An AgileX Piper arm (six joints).
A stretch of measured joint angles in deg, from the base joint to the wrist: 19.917, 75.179, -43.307, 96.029, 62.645, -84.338; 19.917, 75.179, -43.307, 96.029, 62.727, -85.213; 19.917, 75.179, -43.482, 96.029, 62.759, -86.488; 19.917, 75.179, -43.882, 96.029, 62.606, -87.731; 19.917, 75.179, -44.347, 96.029, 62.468, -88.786; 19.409, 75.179, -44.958, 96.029, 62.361, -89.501; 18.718, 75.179, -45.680, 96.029, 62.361, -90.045; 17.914, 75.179, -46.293, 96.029, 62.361, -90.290; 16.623, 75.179, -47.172, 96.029, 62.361, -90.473; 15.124, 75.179, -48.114, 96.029, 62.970, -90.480; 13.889, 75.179, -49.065, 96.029, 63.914, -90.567; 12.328, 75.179, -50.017, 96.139, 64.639, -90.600; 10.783, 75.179, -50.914, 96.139, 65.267, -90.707; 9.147, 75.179, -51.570, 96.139, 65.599, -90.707; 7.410, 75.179, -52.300, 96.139, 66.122, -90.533; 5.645, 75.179, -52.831, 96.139, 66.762, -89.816; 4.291, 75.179, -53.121, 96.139, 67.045, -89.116; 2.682, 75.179, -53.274, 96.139, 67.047, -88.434; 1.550, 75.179, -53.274, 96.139, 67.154, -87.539; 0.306, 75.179, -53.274, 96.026, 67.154, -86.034; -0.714, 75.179, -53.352, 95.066, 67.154, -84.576; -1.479, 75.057, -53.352, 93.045, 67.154, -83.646; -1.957, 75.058, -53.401, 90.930, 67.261, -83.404
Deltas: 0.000, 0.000, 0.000, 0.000, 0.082, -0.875; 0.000, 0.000, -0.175, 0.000, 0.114, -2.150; 0.000, 0.000, -0.575, 0.000, -0.039, -3.393; 0.000, 0.000, -1.040, 0.000, -0.177, -4.448; -0.508, 0.000, -1.651, 0.000, -0.284, -5.163; -1.199, 0.000, -2.373, 0.000, -0.284, -5.707; -2.003, 0.000, -2.986, 0.000, -0.284, -5.952; -3.294, 0.000, -3.865, 0.000, -0.284, -6.135; -4.793, 0.000, -4.807, 0.000, 0.325, -6.142; -6.028, 0.000, -5.758, 0.000, 1.269, -6.229; -7.589, 0.000, -6.710, 0.110, 1.994, -6.262; -9.134, 0.000, -7.607, 0.110, 2.622, -6.369; -10.770, 0.000, -8.263, 0.110, 2.954, -6.369; -12.507, 0.000, -8.993, 0.110, 3.477, -6.195; -14.272, 0.000, -9.524, 0.110, 4.117, -5.478; -15.626, 0.000, -9.814, 0.110, 4.400, -4.778; -17.235, 0.000, -9.967, 0.110, 4.402, -4.096; -18.367, 0.000, -9.967, 0.110, 4.509, -3.201; -19.611, 0.000, -9.967, -0.003, 4.509, -1.696; -20.631, 0.000, -10.045, -0.963, 4.509, -0.238; -21.396, -0.122, -10.045, -2.984, 4.509, 0.692; -21.874, -0.121, -10.094, -5.099, 4.616, 0.934
